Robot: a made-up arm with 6 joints. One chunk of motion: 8 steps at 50 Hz.
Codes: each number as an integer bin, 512 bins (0 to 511) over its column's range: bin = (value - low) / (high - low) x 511, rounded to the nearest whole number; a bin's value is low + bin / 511 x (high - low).
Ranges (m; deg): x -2..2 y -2..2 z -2..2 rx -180..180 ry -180..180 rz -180..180
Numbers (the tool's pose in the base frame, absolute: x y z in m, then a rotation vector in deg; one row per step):
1: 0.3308 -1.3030 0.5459 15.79 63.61 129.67
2: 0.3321 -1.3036 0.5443 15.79 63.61 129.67
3: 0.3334 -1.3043 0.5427 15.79 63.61 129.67
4: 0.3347 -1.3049 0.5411 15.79 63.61 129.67
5: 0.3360 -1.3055 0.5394 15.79 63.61 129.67
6: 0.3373 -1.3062 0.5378 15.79 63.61 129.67
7: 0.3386 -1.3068 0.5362 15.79 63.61 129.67
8: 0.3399 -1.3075 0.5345 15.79 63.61 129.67
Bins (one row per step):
1: 298 89 325 278 346 440
2: 298 89 325 278 346 440
3: 298 89 325 278 346 440
4: 298 89 325 278 346 440
5: 298 89 324 278 346 440
6: 299 89 324 278 346 440
7: 299 89 324 278 346 440
8: 299 88 324 278 346 440

